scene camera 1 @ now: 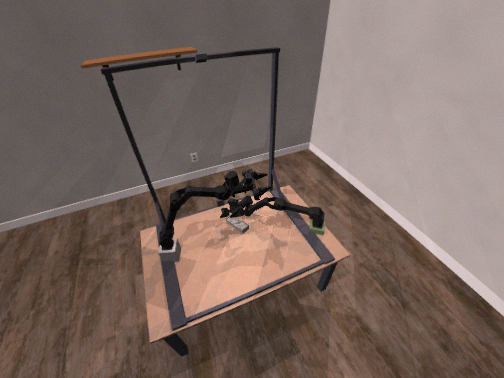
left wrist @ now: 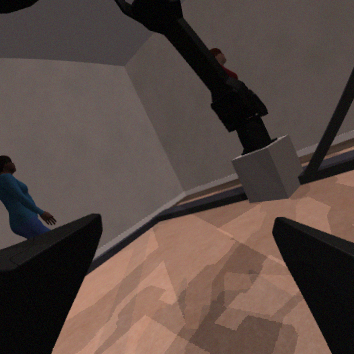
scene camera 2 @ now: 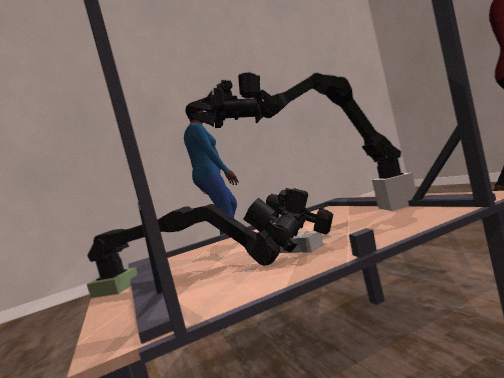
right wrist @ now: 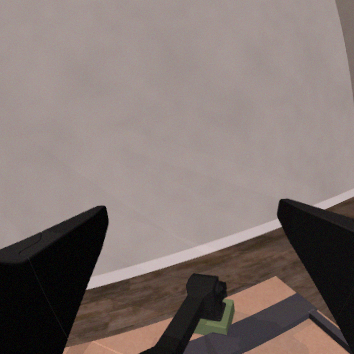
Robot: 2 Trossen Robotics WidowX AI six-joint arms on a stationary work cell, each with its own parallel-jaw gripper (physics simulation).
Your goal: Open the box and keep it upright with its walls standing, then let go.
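Pixels of known places: left gripper, between the fingertips: (scene camera 1: 225, 217) (left wrist: 189, 224) (scene camera 2: 308, 201); right gripper, between the fingertips: (scene camera 1: 269, 180) (scene camera 2: 190, 110) (right wrist: 193, 210); left arm's base, origin of its link: (scene camera 1: 317, 224) (scene camera 2: 112, 275) (right wrist: 211, 310); right arm's base, origin of its link: (scene camera 1: 167, 245) (left wrist: 259, 147) (scene camera 2: 391, 176).
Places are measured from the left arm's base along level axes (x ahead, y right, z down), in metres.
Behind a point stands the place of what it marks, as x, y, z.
Observation:
A small grey box (scene camera 1: 238, 225) @[0.524, -0.143, 0.001] (scene camera 2: 312, 242) @[0.607, -0.061, 0.020] rests on the table. Its far part is hidden behind the left arm in scene camera 2. It is too small to tell whether its lid is open. My left gripper (scene camera 1: 224, 208) @[0.606, -0.162, -0.078] (left wrist: 189, 224) @[0.606, -0.162, -0.078] is open and empty, low over the table, just behind the box in scene camera 1. My right gripper (scene camera 1: 263, 184) @[0.322, -0.140, -0.430] (right wrist: 193, 210) @[0.322, -0.140, -0.430] is open and empty, raised high above the table and away from the box. The box does not show in either wrist view.
The wooden table (scene camera 1: 220, 280) @[0.509, -0.531, 0.043] (scene camera 2: 240, 295) @[0.473, 0.182, 0.044] has a dark frame (scene camera 1: 273, 115) @[0.393, 0.293, -0.614] around it. The left arm's green base (scene camera 1: 317, 228) @[-0.001, -0.038, -0.002] (scene camera 2: 111, 284) @[0.036, 0.050, 0.013] and the right arm's grey base (scene camera 1: 170, 252) @[0.829, -0.496, -0.063] (scene camera 2: 395, 192) @[0.866, -0.403, -0.015] stand at its ends. A person in blue (scene camera 2: 202, 155) stands beyond it.

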